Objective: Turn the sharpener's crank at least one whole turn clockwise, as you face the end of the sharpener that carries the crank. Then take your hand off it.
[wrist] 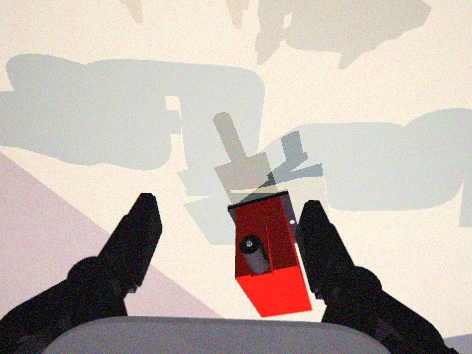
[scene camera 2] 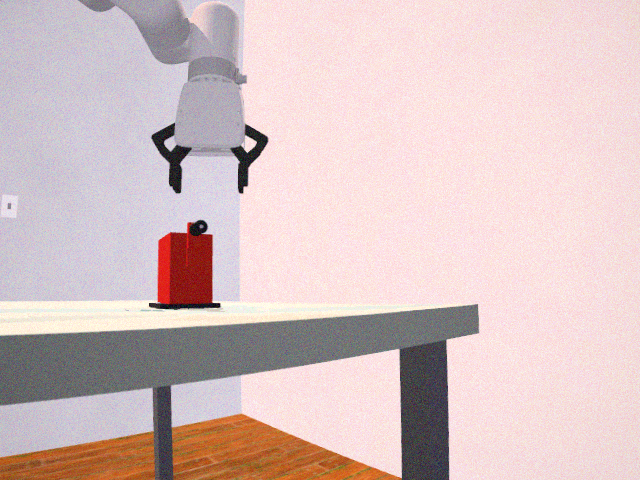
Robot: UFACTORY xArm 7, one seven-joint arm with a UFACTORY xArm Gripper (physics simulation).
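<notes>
The red sharpener stands upright on a thin black base on the table. Its crank is a thin red arm that points up, with a black knob at its top, level with the top edge of the body. My gripper is open and empty. In the scene view it hangs above the sharpener, its fingertips higher than the knob and one on each side of it. In the wrist view the sharpener shows between the fingers, closer to the right finger. Nothing touches the crank.
The pale table has a thick grey edge, and its right corner shows in the scene view. Shadows of the arm and sharpener fall across the table top. A pink wall stands to the right and a bluish wall behind.
</notes>
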